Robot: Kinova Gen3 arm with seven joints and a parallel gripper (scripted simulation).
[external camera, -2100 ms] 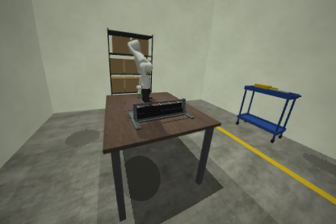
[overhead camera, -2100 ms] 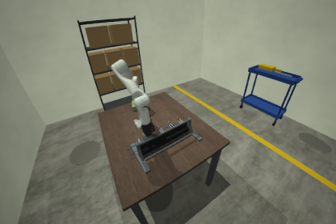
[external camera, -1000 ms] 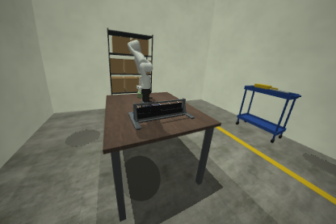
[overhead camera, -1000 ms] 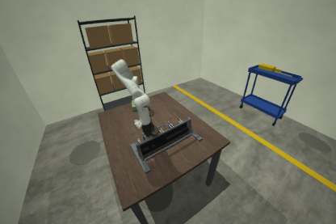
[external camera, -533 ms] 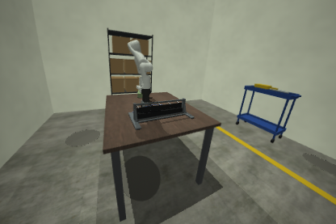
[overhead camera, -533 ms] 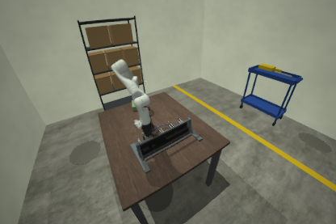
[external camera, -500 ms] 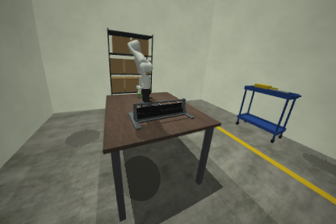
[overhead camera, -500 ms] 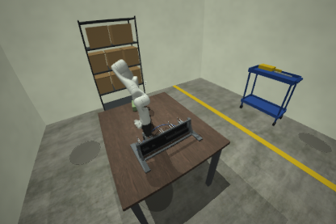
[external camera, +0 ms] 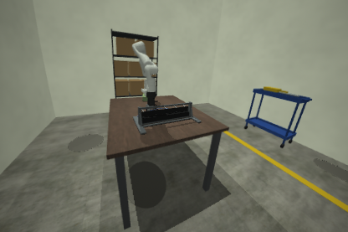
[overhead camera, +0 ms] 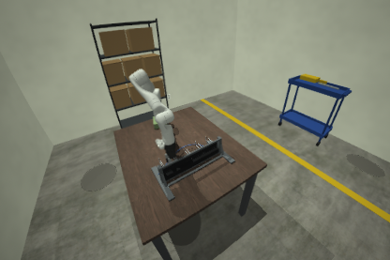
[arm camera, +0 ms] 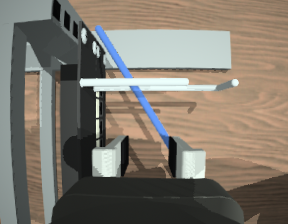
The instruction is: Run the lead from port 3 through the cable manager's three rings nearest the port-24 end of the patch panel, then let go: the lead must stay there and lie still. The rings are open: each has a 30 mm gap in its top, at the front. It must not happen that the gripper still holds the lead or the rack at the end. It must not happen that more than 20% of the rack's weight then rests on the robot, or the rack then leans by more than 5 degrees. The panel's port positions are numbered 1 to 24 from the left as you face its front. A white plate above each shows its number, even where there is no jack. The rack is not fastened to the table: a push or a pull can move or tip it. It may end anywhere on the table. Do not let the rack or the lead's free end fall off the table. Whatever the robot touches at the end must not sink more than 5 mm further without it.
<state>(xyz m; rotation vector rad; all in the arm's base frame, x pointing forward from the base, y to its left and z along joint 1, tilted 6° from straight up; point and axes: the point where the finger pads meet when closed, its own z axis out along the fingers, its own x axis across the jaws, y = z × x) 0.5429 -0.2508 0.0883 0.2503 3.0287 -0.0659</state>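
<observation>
The patch-panel rack lies 14 cm to the left of my hand, 8 cm ahead of it and 2 cm below it.
</observation>
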